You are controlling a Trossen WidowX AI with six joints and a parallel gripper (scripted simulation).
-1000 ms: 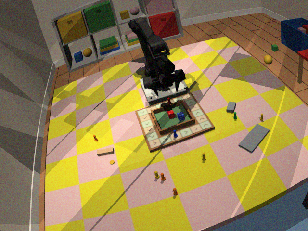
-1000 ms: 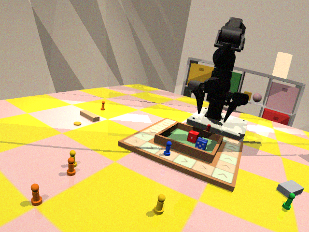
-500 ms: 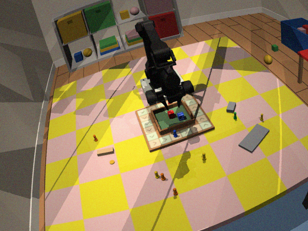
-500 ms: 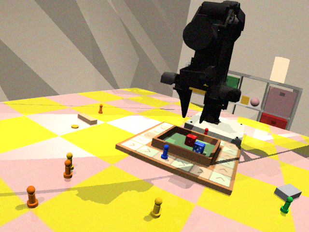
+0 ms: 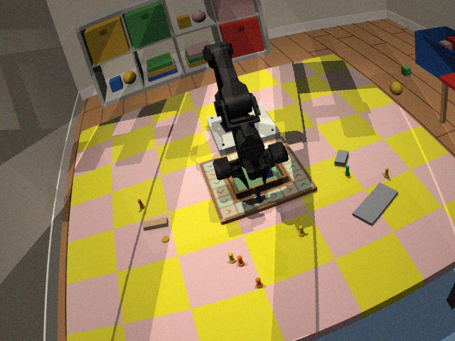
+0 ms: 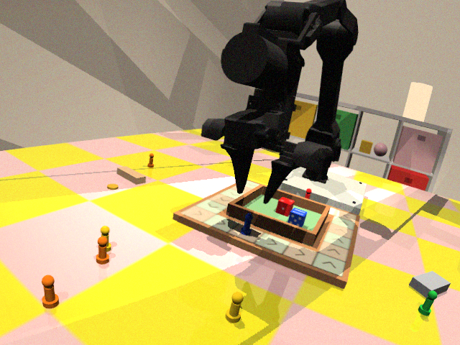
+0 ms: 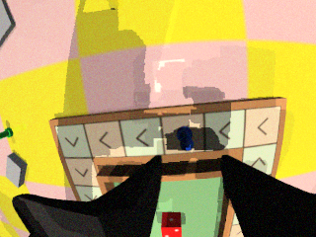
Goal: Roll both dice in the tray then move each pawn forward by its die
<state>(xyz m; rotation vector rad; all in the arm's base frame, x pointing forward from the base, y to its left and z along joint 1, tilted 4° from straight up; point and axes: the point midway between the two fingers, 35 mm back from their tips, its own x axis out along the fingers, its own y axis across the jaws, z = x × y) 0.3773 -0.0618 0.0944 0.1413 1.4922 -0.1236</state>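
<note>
The blue pawn is 4 cm below my gripper tip. Round my gripper tip: green pawn 4 cm ahead, 28 cm to the left, 6 cm below; red pawn 22 cm behind, 6 cm to the left, 4 cm below; small grey block 3 cm behind, 30 cm to the left, 6 cm below.
</note>
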